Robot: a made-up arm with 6 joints. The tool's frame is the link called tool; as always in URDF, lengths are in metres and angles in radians.
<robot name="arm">
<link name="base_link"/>
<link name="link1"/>
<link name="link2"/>
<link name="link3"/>
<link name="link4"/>
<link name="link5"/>
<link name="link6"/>
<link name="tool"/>
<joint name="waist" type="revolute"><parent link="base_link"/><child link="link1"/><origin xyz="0.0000 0.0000 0.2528"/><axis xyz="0 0 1"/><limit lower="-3.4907" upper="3.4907"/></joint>
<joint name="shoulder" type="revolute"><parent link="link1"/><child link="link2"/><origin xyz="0.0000 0.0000 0.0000"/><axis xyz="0 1 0"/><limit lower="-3.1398" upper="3.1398"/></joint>
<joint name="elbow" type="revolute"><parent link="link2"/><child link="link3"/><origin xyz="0.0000 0.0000 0.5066"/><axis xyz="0 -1 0"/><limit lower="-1.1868" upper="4.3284"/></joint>
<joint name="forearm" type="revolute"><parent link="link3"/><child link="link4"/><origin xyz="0.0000 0.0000 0.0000"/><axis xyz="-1 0 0"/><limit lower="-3.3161" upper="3.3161"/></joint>
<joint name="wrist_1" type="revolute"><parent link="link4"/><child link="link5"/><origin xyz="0.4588 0.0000 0.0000"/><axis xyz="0 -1 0"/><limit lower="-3.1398" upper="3.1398"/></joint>
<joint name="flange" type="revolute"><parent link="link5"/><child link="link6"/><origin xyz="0.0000 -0.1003 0.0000"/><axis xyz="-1 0 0"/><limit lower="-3.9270" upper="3.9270"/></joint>
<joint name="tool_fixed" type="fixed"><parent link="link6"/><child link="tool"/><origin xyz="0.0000 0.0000 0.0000"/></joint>
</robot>
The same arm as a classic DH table. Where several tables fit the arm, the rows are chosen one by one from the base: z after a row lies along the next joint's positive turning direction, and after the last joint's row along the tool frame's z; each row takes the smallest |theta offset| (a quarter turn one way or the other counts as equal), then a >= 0, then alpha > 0; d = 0 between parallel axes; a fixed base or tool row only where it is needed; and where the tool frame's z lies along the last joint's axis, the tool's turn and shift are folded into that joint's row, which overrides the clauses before.
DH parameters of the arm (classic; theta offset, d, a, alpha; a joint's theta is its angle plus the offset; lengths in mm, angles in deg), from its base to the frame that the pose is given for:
waist: 0.00 252.8 0.0 -90.00
shoulder: -90.00 0.0 506.6 180.00
elbow: 0.00 0.0 0.0 -90.00
forearm: 0.00 -458.8 0.0 90.00
wrist_1: 0.00 100.3 0.0 -90.00
flange: 90.00 0.0 0.0 90.00
tool (fixed): -90.00 0.0 0.0 0.00
Joint limits (deg, base to tool): -200.00..200.00 -179.90..179.90 -68.00..248.00 -190.00..190.00 -179.90..179.90 -225.00..225.00

